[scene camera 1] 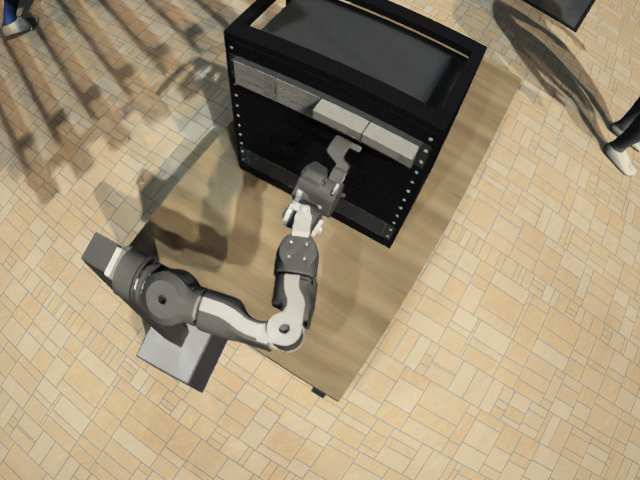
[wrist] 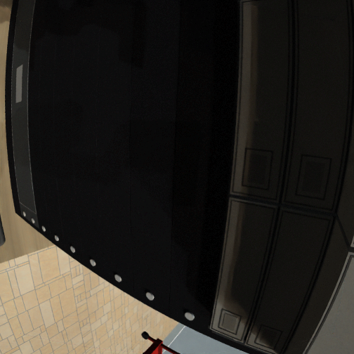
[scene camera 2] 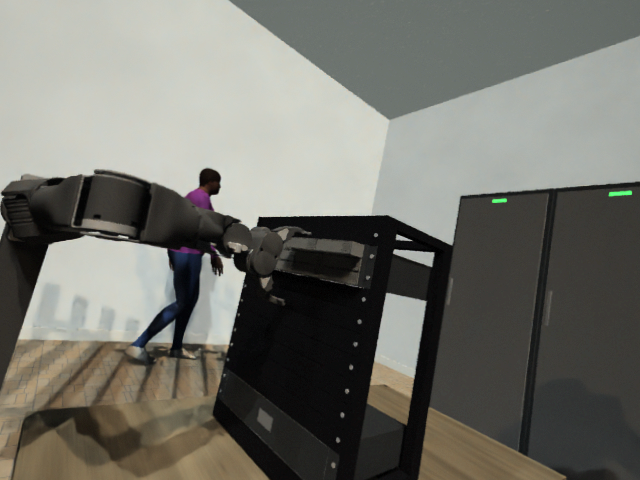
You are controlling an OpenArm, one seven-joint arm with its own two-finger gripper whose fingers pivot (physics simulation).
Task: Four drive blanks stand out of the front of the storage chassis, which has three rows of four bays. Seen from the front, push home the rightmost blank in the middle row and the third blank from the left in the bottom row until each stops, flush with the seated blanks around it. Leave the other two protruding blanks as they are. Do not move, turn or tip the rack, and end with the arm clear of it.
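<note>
The storage chassis [scene camera 1: 266, 86] [scene camera 2: 364, 268] sits high in the black rack. In the wrist view, turned sideways and dim, the middle row's rightmost blank [wrist: 290, 280] and the bottom row's third blank [wrist: 257, 100] look level with their neighbours; a slight offset cannot be told. Two blanks stand out of the top row: the third [scene camera 1: 341, 118] [scene camera 2: 310, 244] and the rightmost [scene camera 1: 390, 142] [wrist: 340, 310]. My gripper [scene camera 1: 351, 171] [scene camera 2: 296, 267] is open, fingers spread above and below, in front of the chassis and apparently apart from it. Its fingers do not show in the wrist view.
The black rack [scene camera 1: 439, 121] [scene camera 2: 382, 289] stands upright on a wooden table [scene camera 1: 372, 289] [scene camera 2: 124, 449]. A lower unit [scene camera 2: 289, 428] sits at its base. My forearm reaches in from the front. A person [scene camera 2: 199, 198] walks behind. Dark cabinets [scene camera 2: 496, 310] stand at the right.
</note>
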